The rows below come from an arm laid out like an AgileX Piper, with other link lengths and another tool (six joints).
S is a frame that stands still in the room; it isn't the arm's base.
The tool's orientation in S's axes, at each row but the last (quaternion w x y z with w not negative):
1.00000 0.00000 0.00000 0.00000
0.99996 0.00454 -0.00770 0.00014
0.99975 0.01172 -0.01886 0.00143
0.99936 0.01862 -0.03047 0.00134
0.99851 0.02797 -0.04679 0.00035
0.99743 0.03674 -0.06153 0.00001
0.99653 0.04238 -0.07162 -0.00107
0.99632 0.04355 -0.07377 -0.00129
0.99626 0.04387 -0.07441 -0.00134
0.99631 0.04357 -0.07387 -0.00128
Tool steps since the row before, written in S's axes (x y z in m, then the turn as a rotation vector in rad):
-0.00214 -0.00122 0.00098 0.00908 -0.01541 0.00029
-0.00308 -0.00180 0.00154 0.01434 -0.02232 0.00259
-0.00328 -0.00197 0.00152 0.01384 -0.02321 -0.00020
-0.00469 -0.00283 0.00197 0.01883 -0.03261 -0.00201
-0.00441 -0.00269 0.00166 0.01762 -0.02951 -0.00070
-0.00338 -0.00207 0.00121 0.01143 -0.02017 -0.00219
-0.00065 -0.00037 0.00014 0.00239 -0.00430 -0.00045
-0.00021 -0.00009 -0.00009 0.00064 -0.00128 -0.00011
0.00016 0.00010 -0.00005 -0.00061 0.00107 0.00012
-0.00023 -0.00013 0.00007 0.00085 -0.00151 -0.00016
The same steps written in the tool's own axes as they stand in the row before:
-0.00214 -0.00122 0.00098 0.00908 -0.01541 0.00029
-0.00306 -0.00178 0.00160 0.01437 -0.02230 0.00257
-0.00323 -0.00192 0.00169 0.01377 -0.02325 -0.00018
-0.00457 -0.00274 0.00236 0.01862 -0.03273 -0.00193
-0.00423 -0.00258 0.00221 0.01753 -0.02956 -0.00069
-0.00320 -0.00196 0.00176 0.01117 -0.02033 -0.00209
-0.00062 -0.00035 0.00026 0.00234 -0.00433 -0.00042
-0.00022 -0.00010 -0.00005 0.00063 -0.00129 -0.00009
0.00015 0.00009 -0.00008 -0.00060 0.00108 0.00012
-0.00022 -0.00012 0.00011 0.00083 -0.00152 -0.00015

